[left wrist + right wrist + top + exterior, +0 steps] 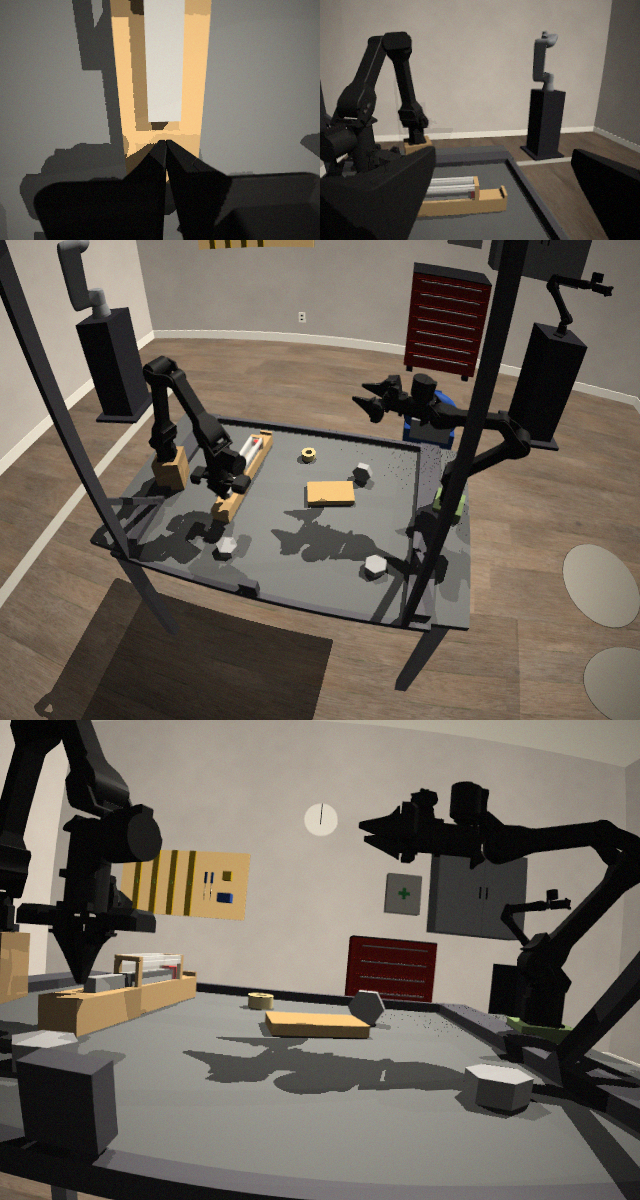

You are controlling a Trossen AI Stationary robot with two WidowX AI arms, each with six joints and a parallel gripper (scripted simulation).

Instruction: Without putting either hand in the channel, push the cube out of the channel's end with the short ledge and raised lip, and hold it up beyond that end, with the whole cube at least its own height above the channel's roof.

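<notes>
Right now my left hand is 280 mm short of the red cube, 40 mm to the left of it and 40 mm above it. Also, from my left hand: tan channel: 200 mm ahead, 40 mm below, 30 mm to the right; then tan ring: 300 mm ahead, 220 mm to the right, 80 mm below; then flat tan plate: 320 mm to the right, 120 mm ahead, 80 mm below.
</notes>
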